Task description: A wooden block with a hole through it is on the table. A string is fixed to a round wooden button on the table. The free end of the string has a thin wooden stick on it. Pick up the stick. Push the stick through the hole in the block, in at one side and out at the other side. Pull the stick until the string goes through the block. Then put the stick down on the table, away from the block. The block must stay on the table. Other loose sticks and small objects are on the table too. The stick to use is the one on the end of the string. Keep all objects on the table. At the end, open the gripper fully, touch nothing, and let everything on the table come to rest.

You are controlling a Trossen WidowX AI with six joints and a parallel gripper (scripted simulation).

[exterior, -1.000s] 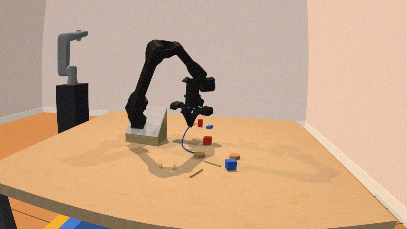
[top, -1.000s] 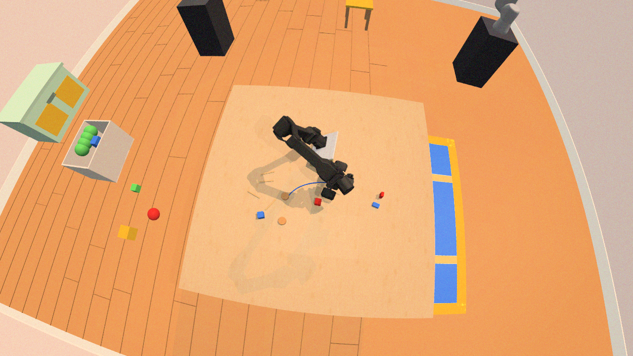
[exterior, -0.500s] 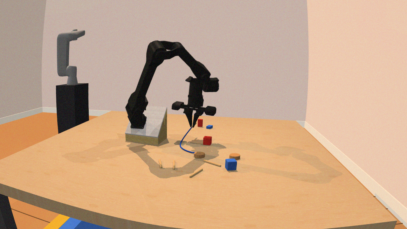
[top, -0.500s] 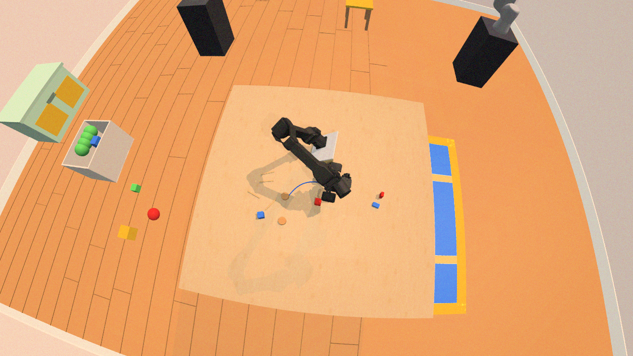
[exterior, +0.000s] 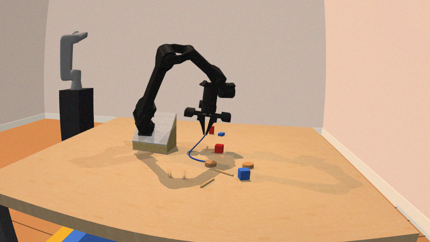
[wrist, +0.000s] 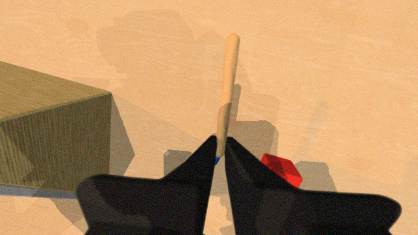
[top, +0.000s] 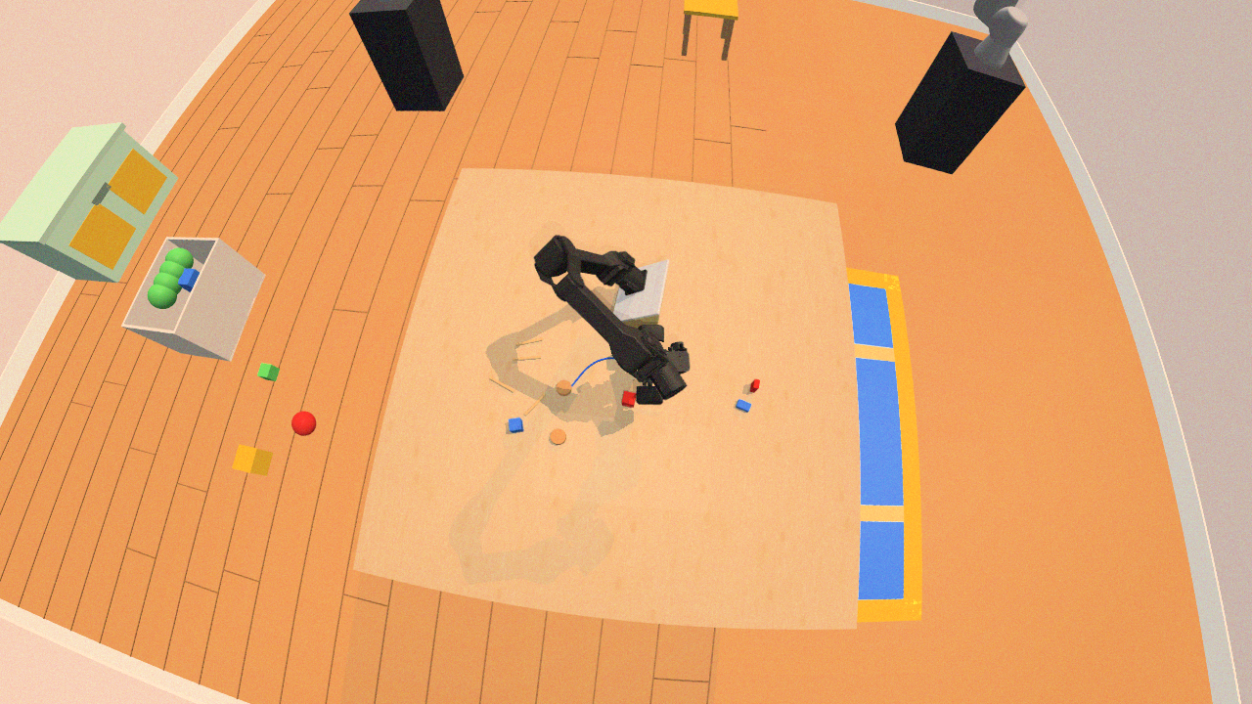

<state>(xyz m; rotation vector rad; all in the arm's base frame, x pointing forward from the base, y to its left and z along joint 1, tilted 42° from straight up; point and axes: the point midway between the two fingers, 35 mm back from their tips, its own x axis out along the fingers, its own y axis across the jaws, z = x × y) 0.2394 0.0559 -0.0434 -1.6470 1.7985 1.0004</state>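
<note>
Now: the red cube 70 mm ahead of my gripper tip, 40 mm to the right of it and 40 mm below it. From my gripper tip the other things lie so: thin wooden stick (10 mm to the left); small red block (20 mm behind, 280 mm to the left, 40 mm below); small blue piece (40 mm ahead, 250 mm to the left, 50 mm below).
</note>
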